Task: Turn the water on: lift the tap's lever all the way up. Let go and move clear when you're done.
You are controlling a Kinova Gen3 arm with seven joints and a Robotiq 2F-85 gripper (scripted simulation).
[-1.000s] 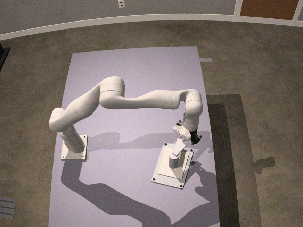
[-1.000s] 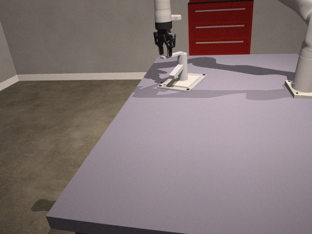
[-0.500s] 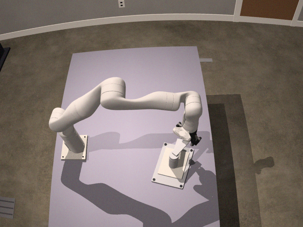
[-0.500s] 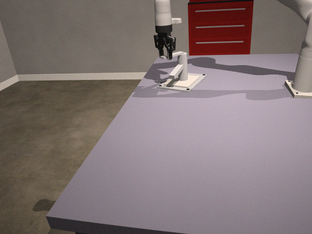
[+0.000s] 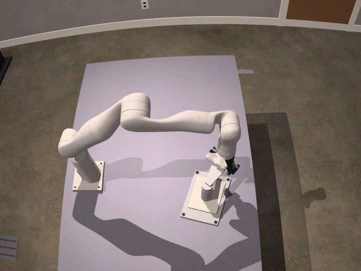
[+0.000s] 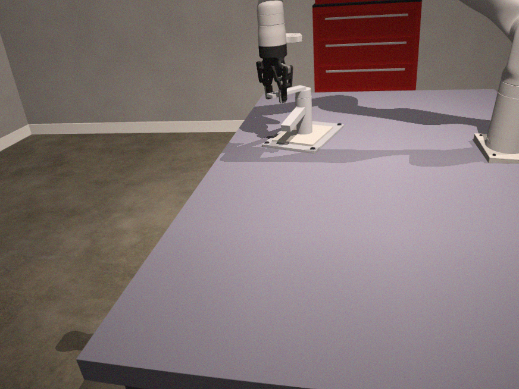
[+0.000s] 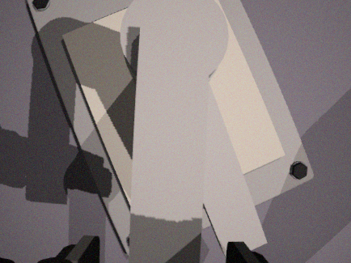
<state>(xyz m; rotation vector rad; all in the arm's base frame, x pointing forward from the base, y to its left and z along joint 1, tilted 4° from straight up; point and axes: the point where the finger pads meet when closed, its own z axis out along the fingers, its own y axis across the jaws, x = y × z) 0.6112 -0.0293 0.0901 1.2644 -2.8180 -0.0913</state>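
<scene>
My hand is 3 cm past the flat lever and 3 cm to the left of it. Also, from my hand: tap (5 cm behind, 5 cm to the right, 5 cm below).
</scene>
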